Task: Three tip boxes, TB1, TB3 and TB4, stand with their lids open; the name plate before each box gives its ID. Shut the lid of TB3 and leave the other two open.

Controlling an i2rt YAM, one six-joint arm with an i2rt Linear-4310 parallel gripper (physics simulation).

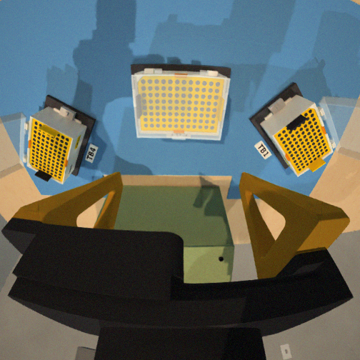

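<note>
The middle tip box (181,105), TB3 by elimination since its name plate does not show, has its clear lid lying over the yellow tip rack; the holes look pale through it. TB4 (49,150) stands at the left behind its name plate (91,153), its clear lid (13,132) open on the outer left side. TB1 (304,142) stands at the right by its name plate (262,149), its clear lid (341,117) open on the outer right side. My gripper (180,178) is wide open and empty, its fingertips apart from all three boxes.
A green block (170,210) with a lighter front face lies below and between my fingers, near the table's pale edge. Dark bases (181,68) show behind the boxes. The blue mat (200,162) carries several shadows. Grey floor (45,320) shows below the table edge.
</note>
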